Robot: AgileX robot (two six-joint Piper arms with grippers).
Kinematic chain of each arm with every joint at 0, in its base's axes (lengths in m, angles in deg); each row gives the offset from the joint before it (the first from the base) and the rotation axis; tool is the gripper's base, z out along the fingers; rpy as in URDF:
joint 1: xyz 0 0 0.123 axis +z
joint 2: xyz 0 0 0 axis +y
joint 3: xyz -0.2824 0 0.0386 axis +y
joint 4: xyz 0.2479 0 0.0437 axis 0.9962 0 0.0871
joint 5: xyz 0 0 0 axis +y
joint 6: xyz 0.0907 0 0.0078 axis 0.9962 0 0.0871
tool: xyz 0 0 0 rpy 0 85 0
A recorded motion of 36 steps. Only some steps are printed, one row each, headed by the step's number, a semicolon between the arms.
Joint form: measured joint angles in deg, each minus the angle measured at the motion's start. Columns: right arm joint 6, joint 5, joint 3, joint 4, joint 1, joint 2; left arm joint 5, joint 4, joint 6, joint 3, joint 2, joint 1.
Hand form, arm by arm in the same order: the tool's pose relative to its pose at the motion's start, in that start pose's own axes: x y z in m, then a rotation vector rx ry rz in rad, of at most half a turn. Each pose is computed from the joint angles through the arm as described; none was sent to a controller.
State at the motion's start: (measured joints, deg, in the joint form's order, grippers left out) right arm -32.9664 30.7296 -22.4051 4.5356 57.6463 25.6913; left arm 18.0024 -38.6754 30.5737 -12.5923 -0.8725 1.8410
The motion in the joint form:
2: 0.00 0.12 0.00 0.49 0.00 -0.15; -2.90 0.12 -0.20 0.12 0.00 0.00
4: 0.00 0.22 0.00 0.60 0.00 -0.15; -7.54 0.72 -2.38 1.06 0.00 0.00
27: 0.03 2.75 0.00 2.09 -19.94 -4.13; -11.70 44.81 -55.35 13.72 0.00 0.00
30: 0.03 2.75 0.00 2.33 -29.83 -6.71; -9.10 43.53 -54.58 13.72 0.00 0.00
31: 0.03 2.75 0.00 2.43 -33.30 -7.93; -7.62 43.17 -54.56 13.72 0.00 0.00
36: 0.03 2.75 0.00 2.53 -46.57 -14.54; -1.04 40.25 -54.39 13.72 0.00 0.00
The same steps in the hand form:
2: -0.0001 0.0004 -0.0004 -0.0035 -0.0029 0.0072; -0.0033 0.0025 0.0001 -0.0264 -0.0413 -0.0019
4: 0.0000 0.0006 -0.0004 -0.0053 -0.0020 0.0089; -0.0042 0.0073 0.0008 -0.0698 -0.0950 -0.0321
27: 0.0165 -0.0191 -0.0156 0.2660 0.1042 0.1916; 0.0650 0.0289 0.0103 -0.2233 0.0525 -0.2172
30: 0.0226 -0.0258 -0.0268 0.4259 0.1349 0.2634; 0.0690 0.0294 0.0097 -0.2350 0.0956 -0.2303
31: 0.0243 -0.0271 -0.0316 0.4857 0.1419 0.2853; 0.0713 0.0297 0.0093 -0.2420 0.1198 -0.2385
36: 0.0277 -0.0245 -0.0537 0.7384 0.1520 0.3400; 0.0816 0.0299 0.0071 -0.2673 0.2275 -0.2963

